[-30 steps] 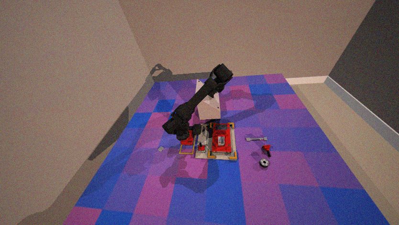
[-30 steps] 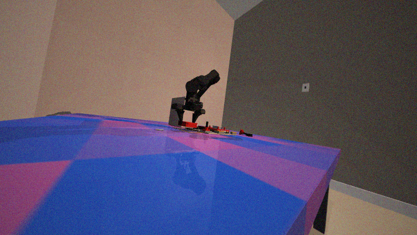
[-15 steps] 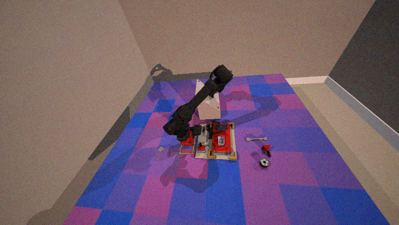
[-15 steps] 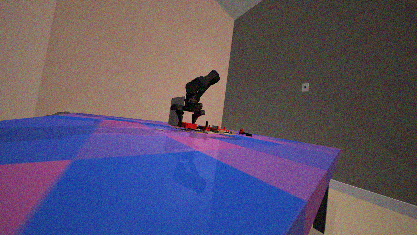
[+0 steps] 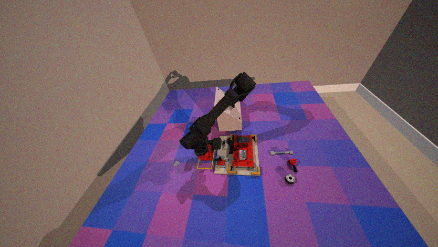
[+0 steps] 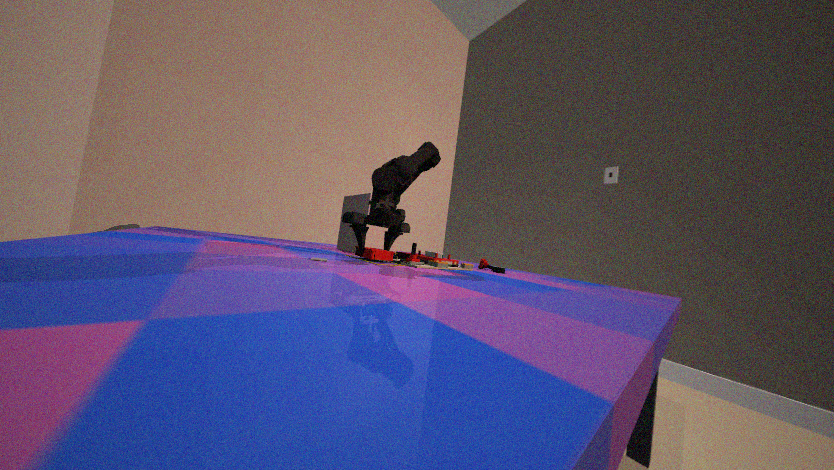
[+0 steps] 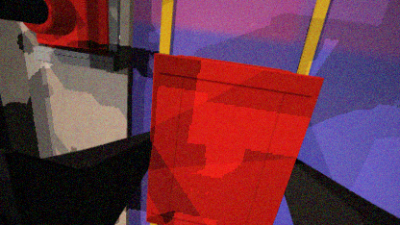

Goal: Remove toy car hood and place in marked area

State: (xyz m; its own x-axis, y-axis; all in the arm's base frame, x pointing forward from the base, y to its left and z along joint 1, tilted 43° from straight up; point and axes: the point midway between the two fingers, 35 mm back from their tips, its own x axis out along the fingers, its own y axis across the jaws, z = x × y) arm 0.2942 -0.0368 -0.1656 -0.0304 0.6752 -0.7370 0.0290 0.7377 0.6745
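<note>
The red hood lies 1 cm above my gripper tip. From my gripper tip the other things lie so: small grey tile (6 cm ahead, 17 cm to the right, 2 cm below); then grey bar (41 cm to the left, 1 cm below); then grey fixture plate (1 cm ahead, 19 cm to the left, 1 cm below).
</note>
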